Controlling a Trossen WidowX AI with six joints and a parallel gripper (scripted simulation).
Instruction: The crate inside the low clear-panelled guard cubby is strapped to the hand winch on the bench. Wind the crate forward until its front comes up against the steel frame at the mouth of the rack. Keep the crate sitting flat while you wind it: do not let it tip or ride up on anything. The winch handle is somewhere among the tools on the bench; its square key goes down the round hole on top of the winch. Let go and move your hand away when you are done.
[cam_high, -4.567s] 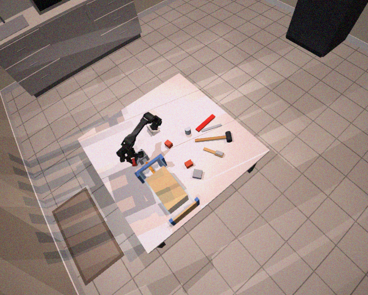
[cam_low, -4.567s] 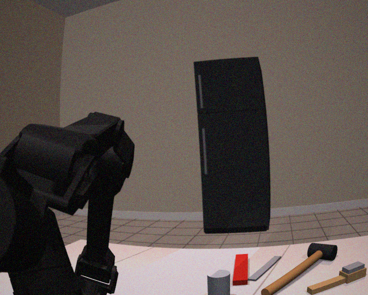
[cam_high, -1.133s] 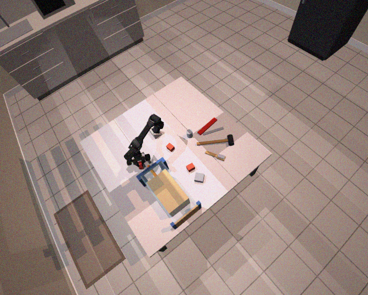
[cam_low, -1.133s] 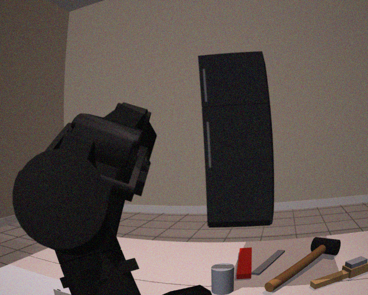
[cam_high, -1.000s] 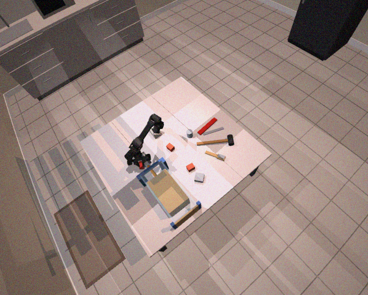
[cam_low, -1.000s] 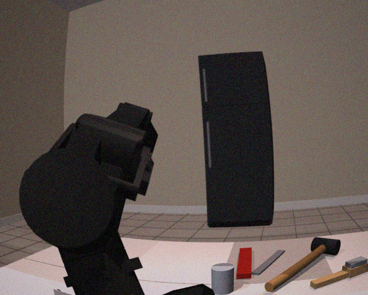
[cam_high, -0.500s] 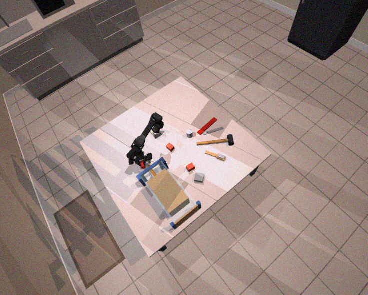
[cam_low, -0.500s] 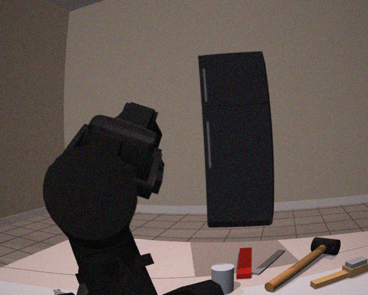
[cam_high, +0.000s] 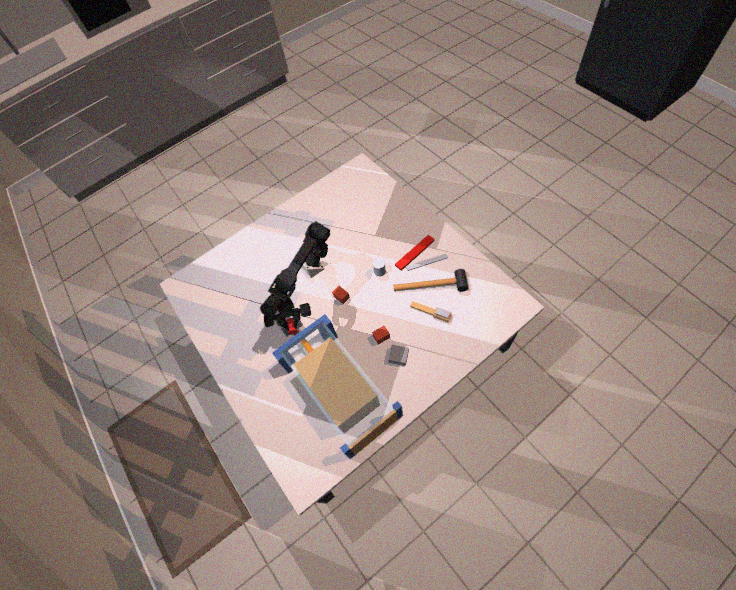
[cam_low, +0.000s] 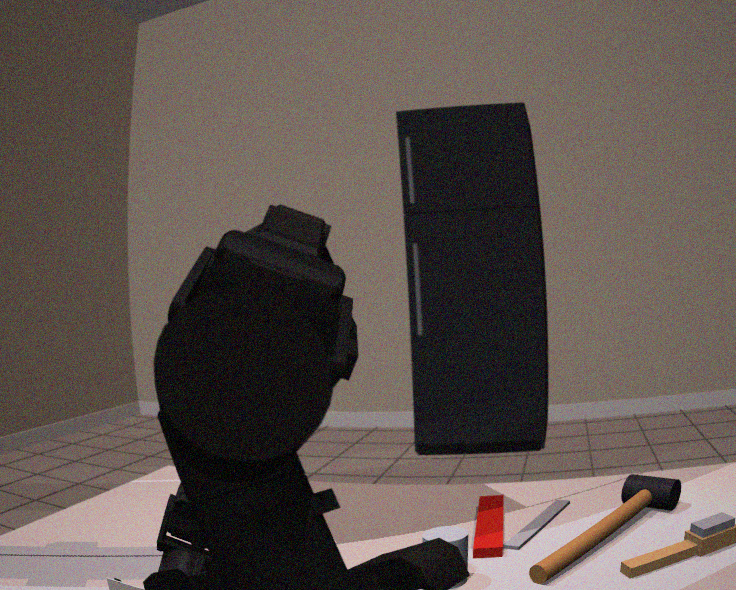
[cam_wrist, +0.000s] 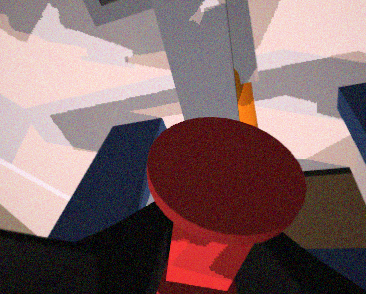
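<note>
Now: the winch handle 5 cm behind my gripper tip and 3 cm below it. From my gripper tip the other things lie so: clear-panelled cubby 29 cm ahead, 5 cm to the left, 2 cm below; then grey hand winch 13 cm behind, 10 cm below, 2 cm to the right; then red knob 1 cm behind.
</note>
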